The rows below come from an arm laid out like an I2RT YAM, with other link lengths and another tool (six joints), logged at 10 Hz.
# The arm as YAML. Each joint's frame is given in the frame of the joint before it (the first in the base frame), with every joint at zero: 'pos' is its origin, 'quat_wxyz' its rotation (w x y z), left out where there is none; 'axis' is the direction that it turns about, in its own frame. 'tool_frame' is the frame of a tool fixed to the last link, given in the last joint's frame.
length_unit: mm
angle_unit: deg
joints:
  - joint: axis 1
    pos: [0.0, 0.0, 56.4]
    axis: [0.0, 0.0, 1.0]
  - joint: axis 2
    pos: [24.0, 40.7, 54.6]
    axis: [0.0, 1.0, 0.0]
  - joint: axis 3
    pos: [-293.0, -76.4, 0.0]
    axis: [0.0, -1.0, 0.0]
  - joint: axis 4
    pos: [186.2, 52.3, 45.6]
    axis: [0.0, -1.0, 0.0]
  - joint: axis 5
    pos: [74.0, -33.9, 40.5]
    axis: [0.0, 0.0, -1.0]
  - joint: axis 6
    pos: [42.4, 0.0, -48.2]
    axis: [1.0, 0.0, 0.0]
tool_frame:
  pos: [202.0, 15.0, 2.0]
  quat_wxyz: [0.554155, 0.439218, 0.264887, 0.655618]
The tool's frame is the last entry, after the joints.
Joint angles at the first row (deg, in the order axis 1, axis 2, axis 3, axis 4, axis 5, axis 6):
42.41, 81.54, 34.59, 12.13, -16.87, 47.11
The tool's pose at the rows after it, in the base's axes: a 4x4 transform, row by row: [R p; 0 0 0 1], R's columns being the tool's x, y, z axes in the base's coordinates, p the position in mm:
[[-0.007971, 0.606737, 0.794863, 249.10], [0.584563, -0.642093, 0.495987, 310.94], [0.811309, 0.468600, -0.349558, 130.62], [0, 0, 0, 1]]
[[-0.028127, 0.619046, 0.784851, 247.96], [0.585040, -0.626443, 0.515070, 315.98], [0.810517, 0.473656, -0.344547, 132.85], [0, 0, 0, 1]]
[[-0.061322, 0.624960, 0.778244, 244.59], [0.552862, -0.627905, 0.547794, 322.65], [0.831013, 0.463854, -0.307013, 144.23], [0, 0, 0, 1]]
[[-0.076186, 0.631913, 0.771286, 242.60], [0.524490, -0.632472, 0.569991, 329.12], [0.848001, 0.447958, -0.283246, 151.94], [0, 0, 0, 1]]
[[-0.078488, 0.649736, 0.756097, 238.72], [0.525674, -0.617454, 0.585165, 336.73], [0.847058, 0.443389, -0.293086, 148.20], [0, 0, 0, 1]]
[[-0.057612, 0.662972, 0.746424, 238.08], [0.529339, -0.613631, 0.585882, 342.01], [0.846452, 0.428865, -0.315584, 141.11], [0, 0, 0, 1]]
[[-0.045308, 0.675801, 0.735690, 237.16], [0.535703, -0.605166, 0.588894, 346.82], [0.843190, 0.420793, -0.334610, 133.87], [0, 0, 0, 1]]
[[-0.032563, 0.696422, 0.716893, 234.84], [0.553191, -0.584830, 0.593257, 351.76], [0.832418, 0.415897, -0.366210, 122.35], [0, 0, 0, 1]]
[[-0.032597, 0.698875, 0.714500, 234.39], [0.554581, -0.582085, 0.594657, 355.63], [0.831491, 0.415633, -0.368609, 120.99], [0, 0, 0, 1]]
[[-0.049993, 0.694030, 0.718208, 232.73], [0.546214, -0.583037, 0.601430, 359.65], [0.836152, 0.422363, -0.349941, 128.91], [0, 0, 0, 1]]
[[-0.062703, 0.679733, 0.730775, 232.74], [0.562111, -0.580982, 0.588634, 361.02], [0.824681, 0.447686, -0.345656, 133.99], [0, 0, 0, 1]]
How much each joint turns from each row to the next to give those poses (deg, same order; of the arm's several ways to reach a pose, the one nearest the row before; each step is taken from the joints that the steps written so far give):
-0.05, -1.01, -0.09, -0.11, 0.06, -0.69
0.08, 0.64, 1.11, -0.53, -0.93, -1.06
0.16, -0.49, -0.51, 2.39, -1.52, -0.12
0.24, 0.21, -0.34, 2.32, -1.15, 0.61
0.98, 1.43, 0.47, 0.45, -0.33, 0.13
0.58, 1.82, 0.28, 0.64, -0.09, 1.02
0.46, 1.77, 0.31, 0.49, -0.21, 0.43
0.41, 2.29, 0.83, -0.52, -0.54, -0.16
0.63, 0.70, 0.35, 0.30, 0.38, 0.29
0.97, -0.81, 0.59, -0.23, 0.78, 0.10
1.49, -1.11, 1.72, -2.90, 2.55, -0.27

